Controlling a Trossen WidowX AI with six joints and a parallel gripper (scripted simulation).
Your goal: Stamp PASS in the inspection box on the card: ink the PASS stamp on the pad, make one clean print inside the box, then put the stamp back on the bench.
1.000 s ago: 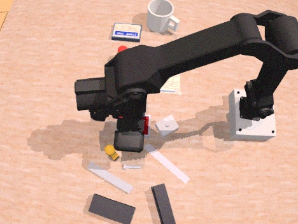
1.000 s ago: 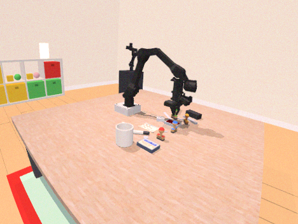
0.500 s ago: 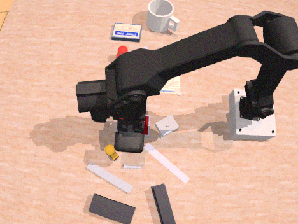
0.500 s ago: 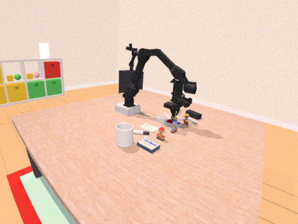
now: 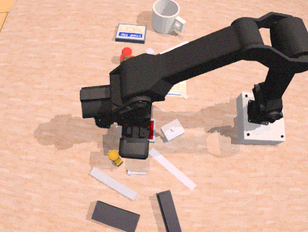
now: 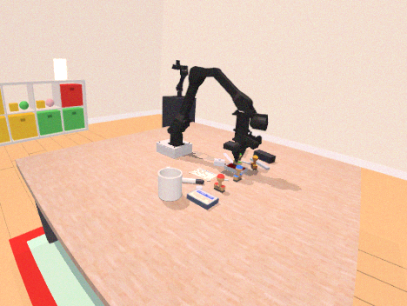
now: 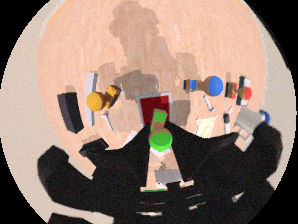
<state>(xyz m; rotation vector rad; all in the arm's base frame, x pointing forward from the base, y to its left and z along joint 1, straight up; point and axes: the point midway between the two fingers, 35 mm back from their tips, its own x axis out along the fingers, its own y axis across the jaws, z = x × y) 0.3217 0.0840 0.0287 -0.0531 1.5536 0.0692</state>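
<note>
Now: the red ink pad 40 mm below my gripper tip. The rest, counted from my gripper tip: blue-knobbed stamp: 60 mm ahead, 80 mm to the right, 20 mm below; then yellow-knobbed stamp: 40 mm ahead, 80 mm to the left, 20 mm below; then green-knobbed stamp: right at my gripper tip.
</note>
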